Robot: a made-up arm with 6 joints. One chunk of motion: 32 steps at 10 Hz.
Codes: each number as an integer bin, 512 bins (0 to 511) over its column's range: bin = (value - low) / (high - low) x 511, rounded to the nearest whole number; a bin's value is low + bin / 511 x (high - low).
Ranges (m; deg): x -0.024..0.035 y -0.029..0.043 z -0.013..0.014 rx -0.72..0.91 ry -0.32..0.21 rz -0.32..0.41
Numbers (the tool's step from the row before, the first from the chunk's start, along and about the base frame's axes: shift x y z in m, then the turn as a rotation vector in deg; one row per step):
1: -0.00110 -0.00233 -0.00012 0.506 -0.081 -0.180
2: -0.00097 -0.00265 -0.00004 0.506 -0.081 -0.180
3: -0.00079 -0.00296 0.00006 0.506 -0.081 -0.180
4: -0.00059 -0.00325 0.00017 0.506 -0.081 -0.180
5: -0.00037 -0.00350 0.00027 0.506 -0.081 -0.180
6: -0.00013 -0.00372 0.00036 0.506 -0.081 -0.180
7: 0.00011 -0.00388 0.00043 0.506 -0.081 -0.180
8: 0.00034 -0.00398 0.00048 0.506 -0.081 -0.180
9: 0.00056 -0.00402 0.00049 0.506 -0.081 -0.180
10: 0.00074 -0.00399 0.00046 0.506 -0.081 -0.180
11: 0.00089 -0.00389 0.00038 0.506 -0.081 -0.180
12: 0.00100 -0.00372 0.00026 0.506 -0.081 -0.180
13: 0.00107 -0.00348 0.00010 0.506 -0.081 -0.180
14: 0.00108 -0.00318 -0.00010 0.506 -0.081 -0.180
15: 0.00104 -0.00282 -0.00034 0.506 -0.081 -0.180
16: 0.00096 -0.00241 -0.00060 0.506 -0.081 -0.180
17: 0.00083 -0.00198 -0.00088 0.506 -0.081 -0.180
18: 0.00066 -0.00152 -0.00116 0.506 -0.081 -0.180
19: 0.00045 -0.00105 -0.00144 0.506 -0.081 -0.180
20: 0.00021 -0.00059 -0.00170 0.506 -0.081 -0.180
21: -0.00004 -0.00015 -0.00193 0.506 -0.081 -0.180
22: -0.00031 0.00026 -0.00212 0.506 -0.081 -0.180
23: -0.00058 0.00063 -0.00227 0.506 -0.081 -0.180
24: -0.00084 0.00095 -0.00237 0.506 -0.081 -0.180
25: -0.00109 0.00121 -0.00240 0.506 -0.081 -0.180
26: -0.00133 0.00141 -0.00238 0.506 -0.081 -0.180
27: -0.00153 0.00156 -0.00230 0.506 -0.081 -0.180
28: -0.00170 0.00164 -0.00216 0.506 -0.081 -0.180
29: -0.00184 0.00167 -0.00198 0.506 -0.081 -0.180
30: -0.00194 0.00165 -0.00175 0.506 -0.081 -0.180
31: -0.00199 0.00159 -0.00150 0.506 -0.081 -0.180
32: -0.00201 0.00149 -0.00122 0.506 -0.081 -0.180
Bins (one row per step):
1: 198 189 244 384 230 98
2: 199 187 245 384 230 98
3: 201 185 247 384 230 98
4: 203 183 249 384 230 98
5: 205 181 251 384 230 98
6: 207 179 253 384 230 98
7: 209 178 254 384 230 98
8: 211 178 255 384 230 98
9: 213 177 255 384 230 98
10: 214 178 255 384 230 98
11: 216 178 253 384 230 98
12: 217 179 251 384 230 98
13: 217 181 248 384 230 98
14: 217 183 244 384 230 98
15: 217 186 240 384 230 98
16: 216 189 235 384 230 98
17: 215 192 229 384 230 98
18: 214 195 224 384 230 98
19: 212 198 219 384 230 98
20: 210 202 214 384 230 98
21: 208 205 210 384 230 98
22: 205 208 206 384 230 98
23: 203 210 203 384 230 98
24: 201 213 201 384 230 98
25: 198 214 201 384 230 98
26: 196 216 201 384 230 98
27: 195 217 203 384 230 98
28: 193 217 205 384 230 98
29: 192 218 209 384 230 98
30: 191 218 213 384 230 98
31: 191 217 218 384 230 98
32: 190 216 223 384 230 98

